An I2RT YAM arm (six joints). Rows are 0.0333 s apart.
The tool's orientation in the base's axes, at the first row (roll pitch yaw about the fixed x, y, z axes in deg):
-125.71 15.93 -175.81
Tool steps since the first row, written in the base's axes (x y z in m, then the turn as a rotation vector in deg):
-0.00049 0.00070 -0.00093 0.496 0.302 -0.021
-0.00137 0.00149 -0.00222 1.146 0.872 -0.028
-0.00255 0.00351 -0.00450 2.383 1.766 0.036
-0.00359 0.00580 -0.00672 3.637 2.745 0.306
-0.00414 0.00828 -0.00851 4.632 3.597 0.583
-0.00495 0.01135 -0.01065 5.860 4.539 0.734
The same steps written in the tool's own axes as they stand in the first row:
0.00068 0.00106 -0.00014 -0.491 0.286 -0.121
0.00182 0.00238 -0.00024 -1.153 0.750 -0.429
0.00343 0.00516 -0.00083 -2.419 1.457 -0.908
0.00488 0.00807 -0.00164 -3.765 2.057 -1.566
0.00572 0.01086 -0.00274 -4.855 2.529 -2.183
0.00687 0.01422 -0.00417 -6.140 3.196 -2.751

